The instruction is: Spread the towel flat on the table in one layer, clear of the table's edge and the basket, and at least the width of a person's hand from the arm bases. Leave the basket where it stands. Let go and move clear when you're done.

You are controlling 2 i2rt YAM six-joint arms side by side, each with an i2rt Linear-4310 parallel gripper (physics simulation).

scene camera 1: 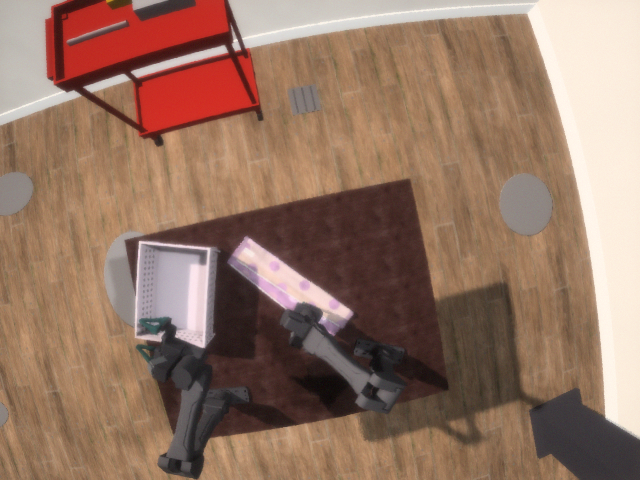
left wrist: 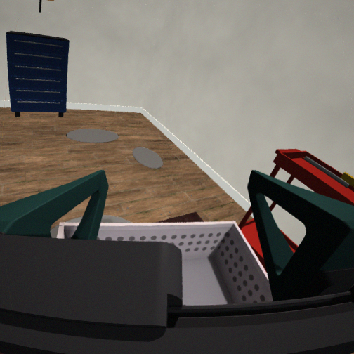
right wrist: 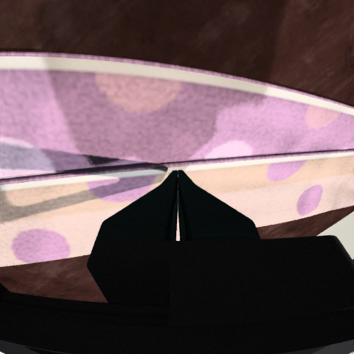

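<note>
The towel (scene camera 1: 289, 273) (right wrist: 165, 115) lies folded in a long narrow strip on the dark table (scene camera 1: 361, 232). It slants from beside the basket down to the right, with a purple band and a cream band with purple dots. The white basket (scene camera 1: 212, 294) (left wrist: 150, 225) stands at the table's left, a small gap from the towel. My right gripper (right wrist: 177, 178) is shut, its tips at the line between the towel's bands; no cloth shows between the fingers. In scene camera 1 its tips are hidden under the wrist. My left gripper (scene camera 1: 141, 335) (left wrist: 177, 177) is open and empty, over the basket's lower left corner.
The arm bases stand along the table's lower side, the right one (scene camera 1: 379, 352) a little beyond the towel's lower end. A red cart (scene camera 1: 193, 98) (left wrist: 287, 152) stands on the floor beyond the table. A blue cabinet (left wrist: 38, 72) shows in the left wrist view.
</note>
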